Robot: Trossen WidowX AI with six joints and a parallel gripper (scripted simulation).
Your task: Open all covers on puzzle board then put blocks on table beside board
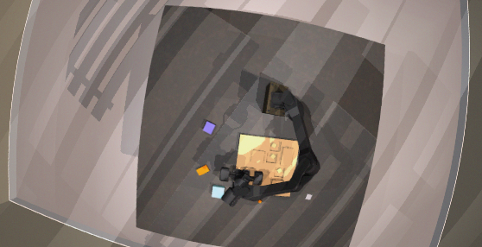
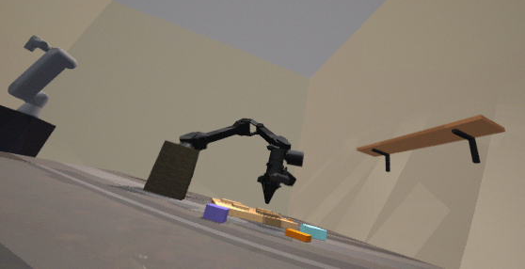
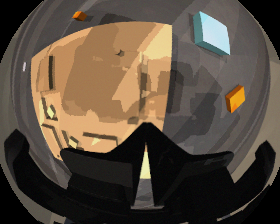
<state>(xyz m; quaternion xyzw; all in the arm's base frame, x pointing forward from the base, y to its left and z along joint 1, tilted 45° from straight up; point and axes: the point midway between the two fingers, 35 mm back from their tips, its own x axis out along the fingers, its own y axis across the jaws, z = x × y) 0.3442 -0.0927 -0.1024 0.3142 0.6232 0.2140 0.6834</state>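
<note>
Right now my gripper tip is 13 cm to the right of the puzzle board, 4 cm above it and 1 cm past it. Round my gripper tip: cyan block 13 cm ahead, 11 cm to the right, 5 cm below; then orange block 19 cm to the right, 5 cm below, 1 cm ahead; then tiny orange piece 18 cm ahead, 10 cm to the left, 5 cm below.
</note>
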